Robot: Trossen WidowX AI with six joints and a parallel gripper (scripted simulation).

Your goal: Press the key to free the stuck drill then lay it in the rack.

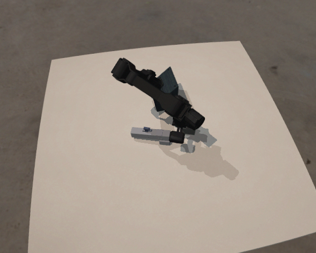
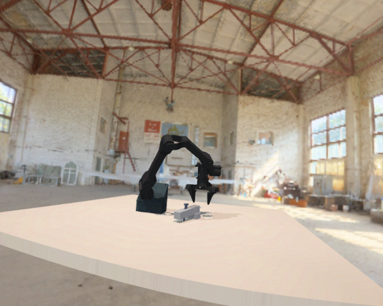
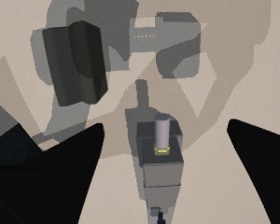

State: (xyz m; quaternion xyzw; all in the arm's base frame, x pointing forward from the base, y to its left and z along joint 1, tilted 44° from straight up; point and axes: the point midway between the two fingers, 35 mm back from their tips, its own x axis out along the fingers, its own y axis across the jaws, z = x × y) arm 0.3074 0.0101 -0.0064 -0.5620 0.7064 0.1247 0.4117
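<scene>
Right now the drill is 30 mm behind my gripper tip, 60 mm to the right of it and 20 mm below it. From my gripper tip the other things lie so: dark grey rack 50 mm behind, 70 mm to the left, 50 mm below; grey housing block 50 mm behind, 110 mm to the right, 40 mm below; blue key 60 mm behind, 130 mm to the right, 20 mm below.
</scene>
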